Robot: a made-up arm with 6 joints.
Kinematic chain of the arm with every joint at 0, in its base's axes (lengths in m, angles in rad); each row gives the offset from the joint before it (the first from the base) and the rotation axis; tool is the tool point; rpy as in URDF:
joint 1: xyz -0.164 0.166 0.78 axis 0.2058 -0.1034 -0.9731
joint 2: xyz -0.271 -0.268 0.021 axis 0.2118 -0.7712 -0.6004
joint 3: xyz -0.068 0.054 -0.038 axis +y
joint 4: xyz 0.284 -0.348 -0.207 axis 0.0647 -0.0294 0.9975
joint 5: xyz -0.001 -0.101 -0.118 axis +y
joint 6: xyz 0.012 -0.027 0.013 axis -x
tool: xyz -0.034 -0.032 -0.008 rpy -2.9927 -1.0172 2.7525
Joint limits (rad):
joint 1: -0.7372..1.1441
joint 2: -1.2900..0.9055
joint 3: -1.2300..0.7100
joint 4: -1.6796..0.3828
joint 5: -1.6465..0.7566
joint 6: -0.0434..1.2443
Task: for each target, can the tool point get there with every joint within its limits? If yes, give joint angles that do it. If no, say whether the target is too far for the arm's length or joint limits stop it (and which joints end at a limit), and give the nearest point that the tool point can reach.
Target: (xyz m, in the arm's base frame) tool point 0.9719 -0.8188 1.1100
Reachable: no: too far | nearest point 0.3413 -0.4930 0.9517 | short by 0.727 m
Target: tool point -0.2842 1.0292 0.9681
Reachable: no: joint limits stop it (at a limit: joint 1, joint 3, joint 4) | nearest point -0.7052 0.3922 0.3288 | short by 0.996 m
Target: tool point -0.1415 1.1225 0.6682
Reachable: no: joint limits stop it (at a limit: joint 1, joint 3, joint 4) | nearest point -0.6241 0.3747 0.2840 | short by 0.969 m
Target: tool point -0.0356 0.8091 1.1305
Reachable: no: joint limits stop it (at a limit: joint 1, joint 3, joint 4, joint 5, joint 6) | nearest point 0.2886 0.0373 0.6938 | short by 0.944 m
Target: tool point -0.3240 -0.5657 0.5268
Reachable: yes | joints 0.0687 0.6591 -0.1824 -0.2651 -0.0244 0.6101
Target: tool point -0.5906 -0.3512 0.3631
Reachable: yes | joints 0.1991 0.3036 0.4656 -0.9406 0.1916 0.1594
